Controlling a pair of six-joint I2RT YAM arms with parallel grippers.
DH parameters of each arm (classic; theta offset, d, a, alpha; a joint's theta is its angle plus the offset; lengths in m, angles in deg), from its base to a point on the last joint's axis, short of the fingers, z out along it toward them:
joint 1: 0 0.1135 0.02 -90
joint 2: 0 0 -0.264 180
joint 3: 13.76 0 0.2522 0
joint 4: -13.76 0 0.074 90
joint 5: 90 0 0 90
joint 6: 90 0.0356 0 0
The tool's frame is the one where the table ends.
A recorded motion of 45 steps. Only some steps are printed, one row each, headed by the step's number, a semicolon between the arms.
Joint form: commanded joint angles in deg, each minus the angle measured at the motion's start. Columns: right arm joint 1, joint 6, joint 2, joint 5, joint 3, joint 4; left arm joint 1, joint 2, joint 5, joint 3, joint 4, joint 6.
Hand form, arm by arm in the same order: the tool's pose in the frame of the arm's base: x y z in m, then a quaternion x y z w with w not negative. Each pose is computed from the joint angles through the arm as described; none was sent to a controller.
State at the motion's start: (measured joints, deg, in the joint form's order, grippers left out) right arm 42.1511 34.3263 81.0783 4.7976 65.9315 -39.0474; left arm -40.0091 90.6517 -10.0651 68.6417 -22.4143 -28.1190
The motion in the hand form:
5: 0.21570 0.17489 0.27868 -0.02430 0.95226 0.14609 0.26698; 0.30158 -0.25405 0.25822 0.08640 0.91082 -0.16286 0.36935
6: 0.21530 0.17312 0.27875 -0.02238 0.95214 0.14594 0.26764; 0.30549 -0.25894 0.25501 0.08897 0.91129 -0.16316 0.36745
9: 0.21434 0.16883 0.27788 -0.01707 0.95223 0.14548 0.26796; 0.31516 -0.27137 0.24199 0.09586 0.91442 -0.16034 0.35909
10: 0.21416 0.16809 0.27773 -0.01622 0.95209 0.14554 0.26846; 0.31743 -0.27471 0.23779 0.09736 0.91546 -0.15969 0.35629
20: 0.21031 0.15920 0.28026 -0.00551 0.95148 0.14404 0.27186; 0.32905 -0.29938 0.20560 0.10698 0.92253 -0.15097 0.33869
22: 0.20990 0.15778 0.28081 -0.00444 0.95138 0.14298 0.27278; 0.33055 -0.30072 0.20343 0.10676 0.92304 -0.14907 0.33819
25: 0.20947 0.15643 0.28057 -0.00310 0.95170 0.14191 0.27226; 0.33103 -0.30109 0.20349 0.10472 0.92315 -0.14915 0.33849
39: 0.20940 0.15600 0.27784 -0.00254 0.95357 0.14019 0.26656; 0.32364 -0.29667 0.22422 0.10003 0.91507 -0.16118 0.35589
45: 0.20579 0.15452 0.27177 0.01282 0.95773 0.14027 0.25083; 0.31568 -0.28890 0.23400 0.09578 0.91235 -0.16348 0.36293
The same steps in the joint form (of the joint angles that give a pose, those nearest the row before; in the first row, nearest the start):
5: -2.41 0.74 -3.63 0.75 -2.91 -1.47; -0.87 9.28 1.47 8.20 2.52 1.82
6: -2.64 0.74 -3.97 0.74 -3.17 -1.49; -1.02 10.75 1.61 9.29 2.72 1.90
9: -3.21 0.83 -4.74 0.65 -3.96 -1.45; -1.42 14.81 1.86 11.69 3.29 2.12
10: -3.31 0.83 -4.89 0.65 -4.12 -1.38; -1.55 15.90 1.93 12.24 3.49 2.11
20: -4.27 1.09 -6.89 0.83 -5.07 -2.17; -2.96 23.47 1.61 15.89 4.87 1.70
22: -4.45 1.02 -7.16 0.91 -5.15 -2.34; -2.97 24.07 1.45 16.30 4.88 1.71
25: -4.62 1.01 -7.38 0.92 -5.33 -2.50; -2.97 24.19 1.36 16.48 4.84 1.49
39: -4.72 1.09 -7.21 0.66 -5.66 -2.68; -3.23 20.69 1.01 15.55 4.85 1.14
45: -4.56 3.31 -7.49 0.22 -6.84 -3.39; -3.24 17.66 0.61 13.41 4.84 0.90

